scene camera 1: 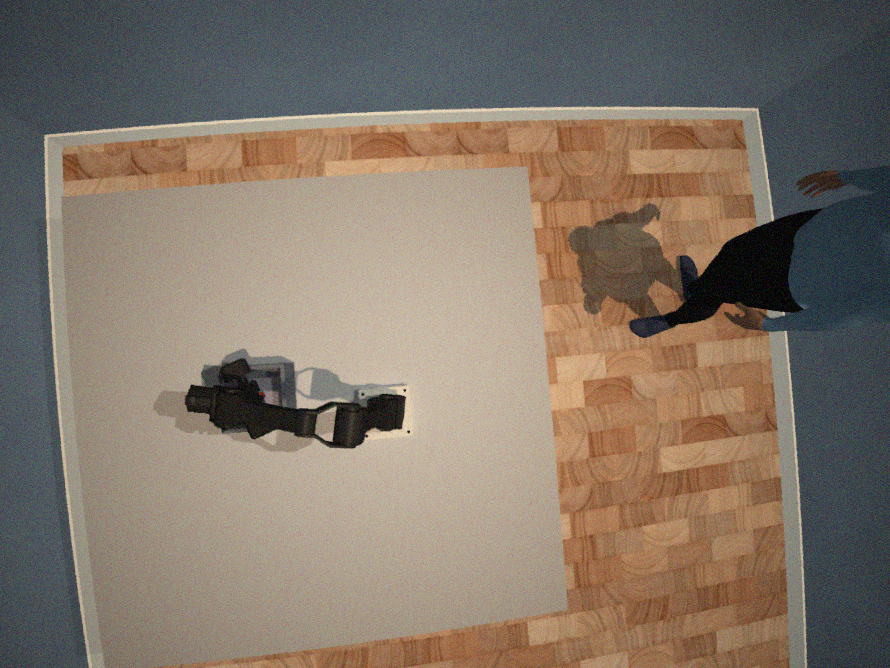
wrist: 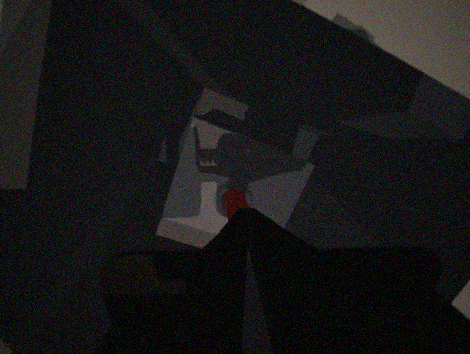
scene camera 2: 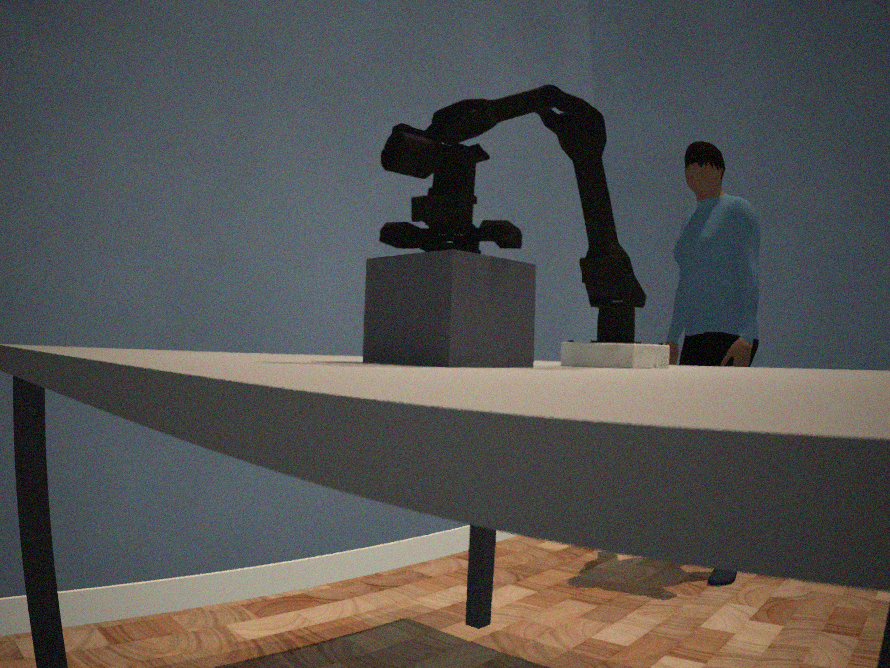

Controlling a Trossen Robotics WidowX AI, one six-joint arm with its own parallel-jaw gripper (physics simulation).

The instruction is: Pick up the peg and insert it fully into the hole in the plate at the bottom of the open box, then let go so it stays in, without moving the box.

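Frame: origin at the arm's base, x ahead, y left, z up, level; centimetres.
Where they show: gripper, fingertip midpoint: (wrist: 245,215); arm's base, link origin: (scene camera 1: 392,407) (scene camera 2: 616,343).
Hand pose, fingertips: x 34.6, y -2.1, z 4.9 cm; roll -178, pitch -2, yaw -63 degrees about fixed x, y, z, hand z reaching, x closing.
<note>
Each offset is from my fingertips to the top centre of the thing. "spot": to the spot under its first point.
The open grey box @(dx -0.5, dy +0.3, dz +5.1 cm) (scene camera 1: 288,384) (scene camera 2: 409,309) stands on the table under the arm. The light plate @(spot: dx +1.9, dy -3.1, dz -2.9 cm) (wrist: 290,192) shows at its bottom in the wrist view, partly shadowed. My gripper (scene camera 2: 454,248) (wrist: 245,215) points down into the box; its fingertips are hidden by the box wall in scene camera 2. The gripper is shut on the red peg @(dx -0.4, dy +0.3, dz +0.1 cm) (wrist: 233,201), whose far part shows beyond the fingertips. The peg's end appears over the dark round hole in the plate; how deep it sits cannot be told. A small red spot shows beside the arm in scene camera 1.
The box walls stand close around the fingers. The arm's white base block (scene camera 1: 408,422) (scene camera 2: 596,355) is on the table (scene camera 1: 359,251) (scene camera 2: 503,460), to the right of the box. A person (scene camera 1: 754,266) (scene camera 2: 718,244) stands on the floor beyond the table's right side.
</note>
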